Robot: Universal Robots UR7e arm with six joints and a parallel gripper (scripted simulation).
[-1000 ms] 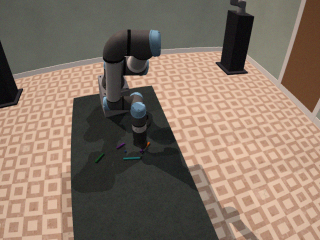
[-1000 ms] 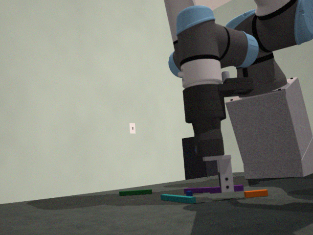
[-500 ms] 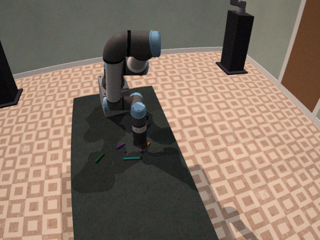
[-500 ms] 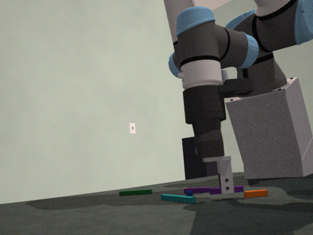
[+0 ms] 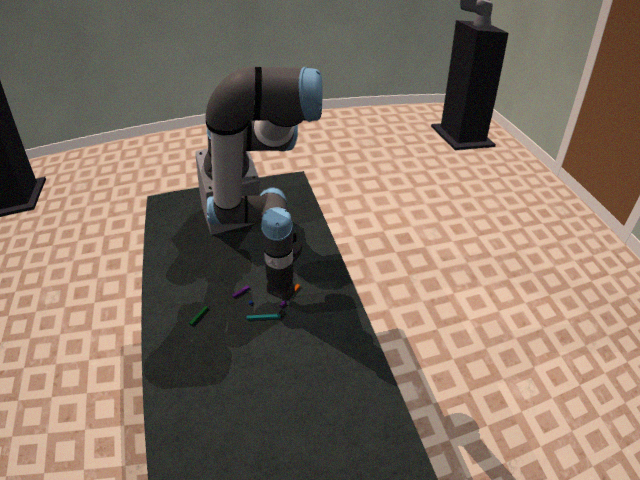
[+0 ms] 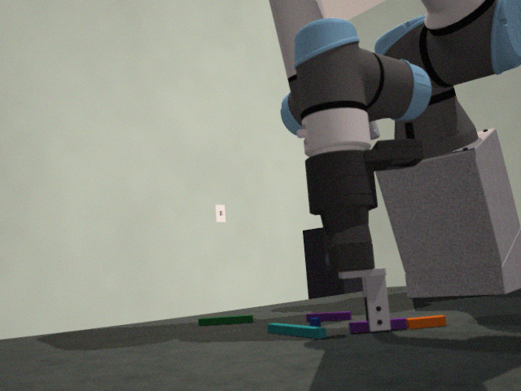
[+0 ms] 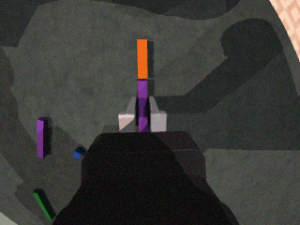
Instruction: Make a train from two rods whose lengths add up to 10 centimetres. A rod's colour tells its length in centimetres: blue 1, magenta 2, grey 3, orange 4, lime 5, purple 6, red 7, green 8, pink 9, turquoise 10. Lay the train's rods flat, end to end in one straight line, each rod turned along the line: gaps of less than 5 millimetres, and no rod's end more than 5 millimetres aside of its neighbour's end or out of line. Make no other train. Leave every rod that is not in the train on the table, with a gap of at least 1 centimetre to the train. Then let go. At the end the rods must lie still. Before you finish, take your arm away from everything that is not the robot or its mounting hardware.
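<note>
The purple rod lies 1 cm below my hand. From my hand the other things lie so: turquoise rod: 5 cm ahead, 8 cm to the right, 1 cm below; then small blue rod: 2 cm behind, 11 cm to the right, 1 cm below; then orange rod: 4 cm behind, 4 cm to the left, 1 cm below.
</note>
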